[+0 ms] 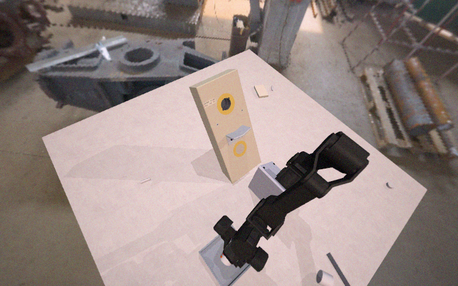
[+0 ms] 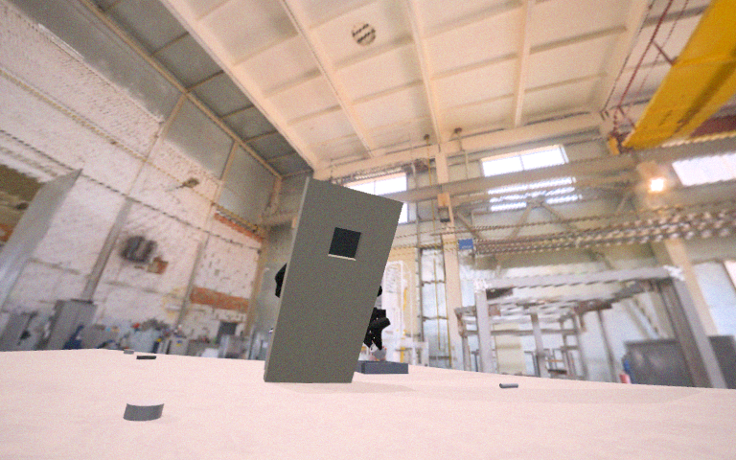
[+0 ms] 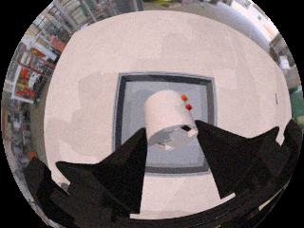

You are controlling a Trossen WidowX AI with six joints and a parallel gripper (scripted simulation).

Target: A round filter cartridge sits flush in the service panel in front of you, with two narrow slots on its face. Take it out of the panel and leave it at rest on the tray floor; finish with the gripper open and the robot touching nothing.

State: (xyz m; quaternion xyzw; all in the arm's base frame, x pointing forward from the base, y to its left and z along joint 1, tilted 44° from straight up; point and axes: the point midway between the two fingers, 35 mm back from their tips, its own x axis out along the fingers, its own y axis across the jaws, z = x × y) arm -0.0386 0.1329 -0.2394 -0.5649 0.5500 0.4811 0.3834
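My gripper tip is 6 cm above the grey tray. The rest, counted from my gripper tip: grey bracket 30 cm ahead, 29 cm to the right, 11 cm above; then round filter cartridge right at my gripper tip.
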